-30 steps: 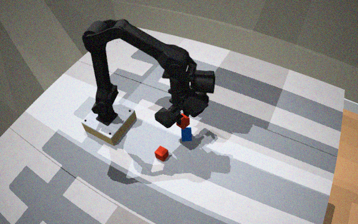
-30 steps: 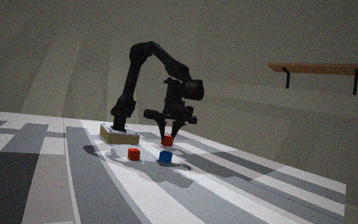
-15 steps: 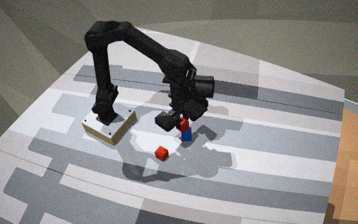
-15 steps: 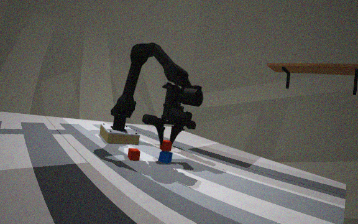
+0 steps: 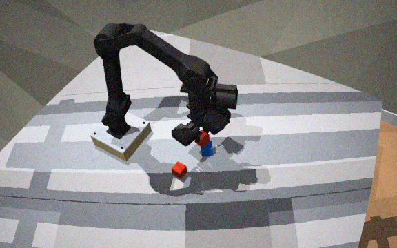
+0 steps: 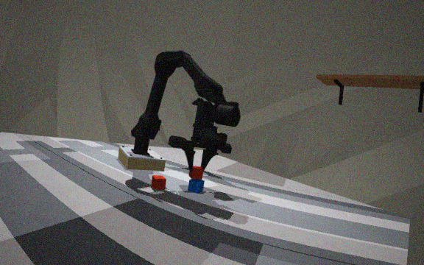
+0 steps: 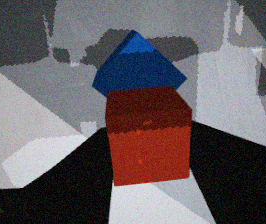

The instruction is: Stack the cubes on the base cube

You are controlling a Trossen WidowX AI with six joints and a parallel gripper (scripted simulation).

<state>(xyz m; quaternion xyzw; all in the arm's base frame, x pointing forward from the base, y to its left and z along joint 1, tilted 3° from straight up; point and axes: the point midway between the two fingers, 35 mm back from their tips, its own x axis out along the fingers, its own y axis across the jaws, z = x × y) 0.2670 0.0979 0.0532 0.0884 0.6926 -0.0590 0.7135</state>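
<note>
Right now the blue cube is 20 mm ahead of my gripper tip and 40 mm below it. Round my gripper tip: red cube: 10 mm behind, 120 mm to the right, 40 mm below.
</note>
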